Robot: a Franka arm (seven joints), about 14 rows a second.
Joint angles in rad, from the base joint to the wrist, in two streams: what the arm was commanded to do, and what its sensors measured. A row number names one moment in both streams.
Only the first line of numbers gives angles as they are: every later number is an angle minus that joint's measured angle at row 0.
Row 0, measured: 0.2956, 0.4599, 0.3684, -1.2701, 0.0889, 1.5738, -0.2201
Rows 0 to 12, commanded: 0.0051, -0.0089, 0.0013, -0.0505, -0.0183, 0.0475, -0.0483; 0.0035, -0.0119, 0.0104, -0.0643, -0.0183, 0.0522, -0.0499; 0.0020, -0.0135, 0.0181, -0.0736, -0.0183, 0.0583, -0.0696; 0.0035, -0.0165, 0.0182, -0.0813, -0.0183, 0.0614, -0.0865; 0.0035, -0.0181, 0.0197, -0.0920, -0.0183, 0.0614, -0.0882; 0.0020, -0.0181, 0.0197, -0.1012, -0.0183, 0.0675, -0.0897; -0.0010, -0.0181, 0.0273, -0.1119, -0.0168, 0.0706, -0.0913; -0.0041, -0.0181, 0.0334, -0.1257, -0.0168, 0.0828, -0.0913; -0.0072, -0.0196, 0.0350, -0.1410, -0.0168, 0.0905, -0.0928; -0.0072, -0.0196, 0.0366, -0.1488, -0.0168, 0.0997, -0.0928; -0.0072, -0.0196, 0.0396, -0.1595, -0.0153, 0.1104, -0.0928; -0.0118, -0.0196, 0.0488, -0.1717, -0.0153, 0.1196, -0.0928; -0.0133, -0.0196, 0.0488, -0.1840, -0.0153, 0.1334, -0.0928
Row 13, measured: 0.0007, -0.0001, 0.0319, -0.1390, -0.0014, 0.0969, -0.0711
